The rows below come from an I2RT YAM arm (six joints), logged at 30 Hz.
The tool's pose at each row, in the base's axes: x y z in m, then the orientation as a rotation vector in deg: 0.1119 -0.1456 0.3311 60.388 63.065 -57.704; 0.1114 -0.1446 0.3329 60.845 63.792 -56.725; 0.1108 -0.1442 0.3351 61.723 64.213 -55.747; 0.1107 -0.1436 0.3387 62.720 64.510 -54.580; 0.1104 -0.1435 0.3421 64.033 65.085 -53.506; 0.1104 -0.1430 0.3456 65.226 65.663 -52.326; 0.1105 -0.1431 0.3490 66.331 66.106 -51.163; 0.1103 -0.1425 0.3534 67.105 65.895 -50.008; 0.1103 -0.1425 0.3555 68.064 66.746 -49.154
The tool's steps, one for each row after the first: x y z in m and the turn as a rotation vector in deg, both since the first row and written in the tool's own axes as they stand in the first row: -0.0019 0.0000 -0.0008 -0.391 0.993 0.375; -0.0042 -0.0002 -0.0011 -0.423 2.003 1.025; -0.0079 0.0003 -0.0012 -0.446 3.043 1.894; -0.0112 0.0005 -0.0009 -0.249 4.430 2.618; -0.0147 0.0011 -0.0010 -0.187 5.786 3.371; -0.0180 0.0017 -0.0004 -0.142 7.001 4.158; -0.0225 0.0022 -0.0005 -0.183 7.586 5.223; -0.0245 0.0025 -0.0002 -0.145 8.931 5.527
